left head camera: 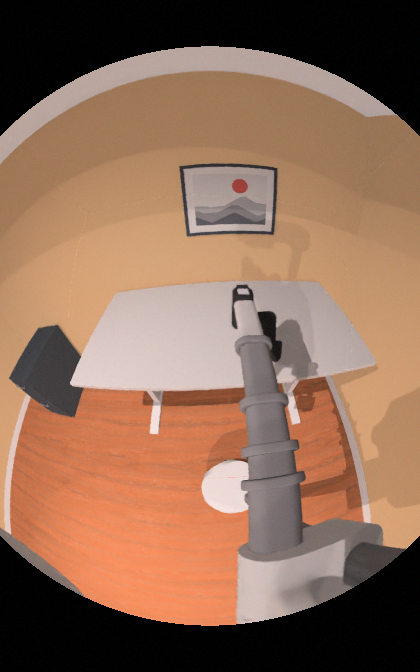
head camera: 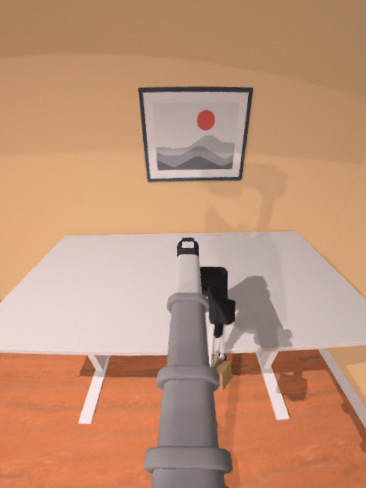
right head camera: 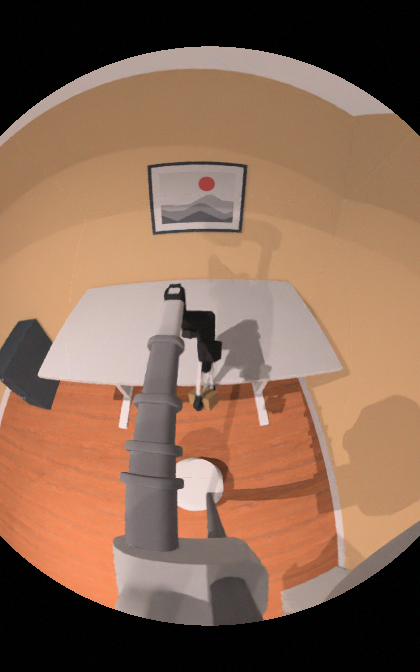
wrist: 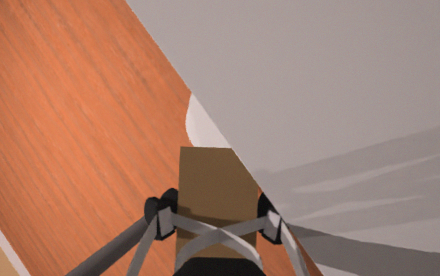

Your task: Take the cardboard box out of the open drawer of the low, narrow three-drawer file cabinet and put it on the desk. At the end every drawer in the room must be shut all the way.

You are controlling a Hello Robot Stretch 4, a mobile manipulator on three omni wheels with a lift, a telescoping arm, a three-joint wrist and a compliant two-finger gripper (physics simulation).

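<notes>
The cardboard box (head camera: 223, 376) (right head camera: 212, 400) (wrist: 217, 175) is between the fingers of my gripper (head camera: 218, 361) (right head camera: 205, 395) (wrist: 217, 206), which is shut on it. It hangs above the floor at the front edge of the white desk (head camera: 115, 290) (left head camera: 150, 340) (right head camera: 115, 330) (wrist: 325, 75). In the wrist view the desk edge hides one box corner and part of the right fingertip, so these sit lower than the desk top. A pale furniture corner (right head camera: 305, 597) shows at the lower right; the low cabinet's open drawer does not show. The arm hides the gripper in the left head view.
A dark file cabinet (left head camera: 47, 370) (right head camera: 27, 365) stands left of the desk. The desk legs (head camera: 92, 397) (head camera: 274, 392) stand below its top. The right wall is close to the desk's right end. My round white base (left head camera: 225, 487) (right head camera: 197, 485) (wrist: 202, 125) is on the floor.
</notes>
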